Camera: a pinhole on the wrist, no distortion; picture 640 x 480 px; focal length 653.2 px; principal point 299.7 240.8 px. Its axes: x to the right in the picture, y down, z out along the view. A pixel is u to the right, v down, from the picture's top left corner.
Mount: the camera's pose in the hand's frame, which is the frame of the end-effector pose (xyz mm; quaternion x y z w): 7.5 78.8 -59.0 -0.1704 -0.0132 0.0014 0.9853
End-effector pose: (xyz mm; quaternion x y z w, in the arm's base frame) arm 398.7 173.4 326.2 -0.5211 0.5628 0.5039 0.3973
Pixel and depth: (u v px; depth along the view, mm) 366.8 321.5 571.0
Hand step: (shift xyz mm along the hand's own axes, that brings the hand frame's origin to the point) 51.1 337.4 456.5
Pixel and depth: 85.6 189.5 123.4
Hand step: -36.2 110.8 59.4
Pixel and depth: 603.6 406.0 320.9
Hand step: 148.4 264.1 219.7
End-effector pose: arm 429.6 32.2 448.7 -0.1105 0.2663 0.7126 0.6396
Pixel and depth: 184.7 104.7 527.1
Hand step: -99.4 151.6 471.8
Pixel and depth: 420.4 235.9 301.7
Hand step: 55.2 178.4 227.3
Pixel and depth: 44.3 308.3 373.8
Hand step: -148.4 239.6 276.3
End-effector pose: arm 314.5 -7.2 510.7 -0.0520 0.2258 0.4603 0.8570
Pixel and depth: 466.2 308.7 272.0
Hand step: 69.7 197.3 189.4
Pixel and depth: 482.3 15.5 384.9
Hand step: 104.6 83.8 350.7
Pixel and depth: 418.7 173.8 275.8
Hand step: 50.4 145.1 211.5
